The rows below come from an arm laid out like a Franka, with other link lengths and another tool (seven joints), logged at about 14 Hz.
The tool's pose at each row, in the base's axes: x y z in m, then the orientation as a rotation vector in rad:
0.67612, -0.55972, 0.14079, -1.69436, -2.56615, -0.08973
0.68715, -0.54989, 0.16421, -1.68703, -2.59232, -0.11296
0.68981, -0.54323, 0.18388, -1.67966, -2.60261, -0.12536
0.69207, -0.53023, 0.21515, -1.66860, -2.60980, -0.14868
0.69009, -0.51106, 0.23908, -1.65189, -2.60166, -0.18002
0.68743, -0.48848, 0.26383, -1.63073, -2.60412, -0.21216
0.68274, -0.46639, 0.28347, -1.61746, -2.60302, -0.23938
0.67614, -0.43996, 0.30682, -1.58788, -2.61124, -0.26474
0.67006, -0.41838, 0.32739, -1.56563, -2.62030, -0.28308
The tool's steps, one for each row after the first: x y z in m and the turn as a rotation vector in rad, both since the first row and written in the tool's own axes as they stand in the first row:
0.00671, 0.01430, -0.02275, -0.02190, -0.00736, -0.01428
0.01347, 0.01961, -0.04184, -0.03096, -0.00721, -0.02228
0.02719, 0.02718, -0.07194, -0.04372, 0.00022, -0.03129
0.04760, 0.03319, -0.09411, -0.05295, 0.02353, -0.03781
0.07146, 0.03991, -0.11680, -0.06611, 0.04128, -0.05071
0.09523, 0.04451, -0.13439, -0.07754, 0.05624, -0.05802
0.12404, 0.04911, -0.15527, -0.08727, 0.07106, -0.07754
0.14797, 0.05224, -0.17381, -0.09557, 0.07964, -0.09330

